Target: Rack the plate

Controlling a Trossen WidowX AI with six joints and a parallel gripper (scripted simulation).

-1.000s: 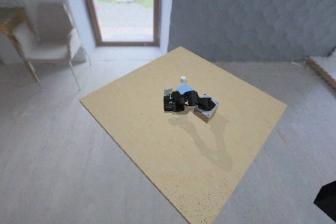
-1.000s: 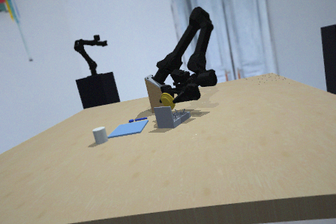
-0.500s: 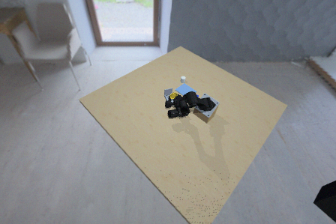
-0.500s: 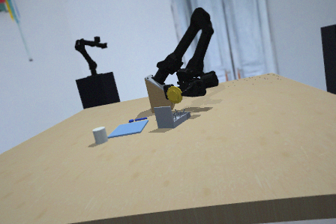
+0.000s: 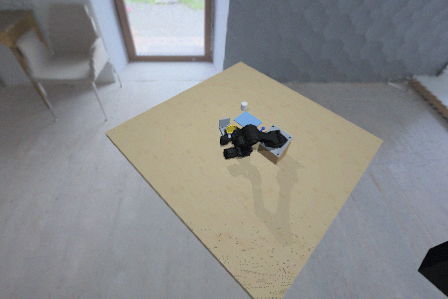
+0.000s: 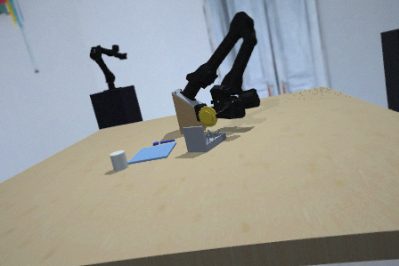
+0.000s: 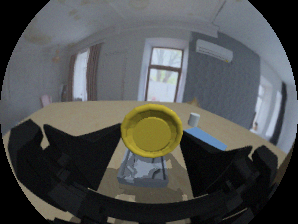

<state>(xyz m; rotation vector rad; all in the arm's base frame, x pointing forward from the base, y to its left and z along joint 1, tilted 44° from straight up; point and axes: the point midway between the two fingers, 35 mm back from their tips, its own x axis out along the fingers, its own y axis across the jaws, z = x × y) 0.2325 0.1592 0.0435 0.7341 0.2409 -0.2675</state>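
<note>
Right now my gripper tip is 6 cm above the grey dish rack, 3 cm short of it and 1 cm to the left of it. Also, from my gripper tip: blue utensil: 21 cm to the right, 8 cm below, 8 cm behind; white cup: 26 cm to the right, 15 cm ahead, 6 cm below; yellow plate: 1 cm behind.
</note>
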